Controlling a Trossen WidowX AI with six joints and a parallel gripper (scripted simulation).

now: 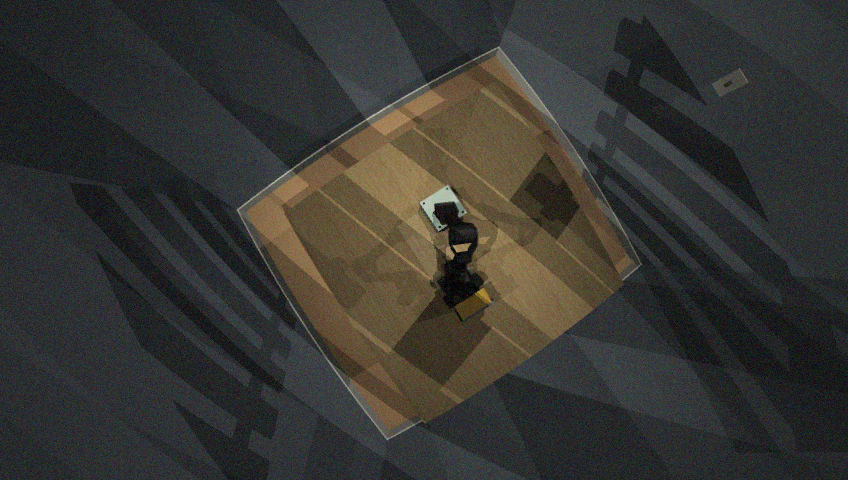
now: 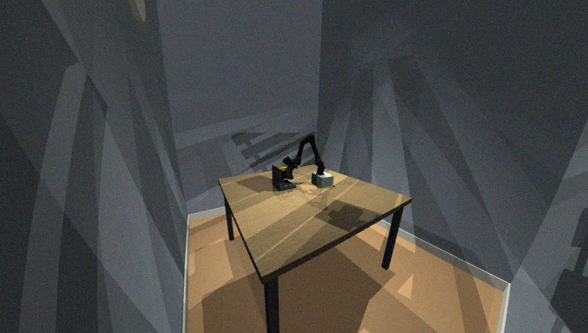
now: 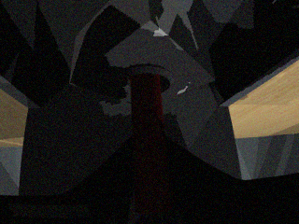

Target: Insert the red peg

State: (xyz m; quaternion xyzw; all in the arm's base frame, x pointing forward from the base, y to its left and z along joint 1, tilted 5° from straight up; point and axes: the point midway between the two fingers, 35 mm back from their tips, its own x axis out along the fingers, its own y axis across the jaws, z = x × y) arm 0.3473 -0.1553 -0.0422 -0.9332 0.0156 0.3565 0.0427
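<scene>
Now: gripper tip 30 mm past the red peg and 10 mm above it. From my gripper tip the other things lie so: yellow roof (130 mm above, 10 mm behind).
</scene>
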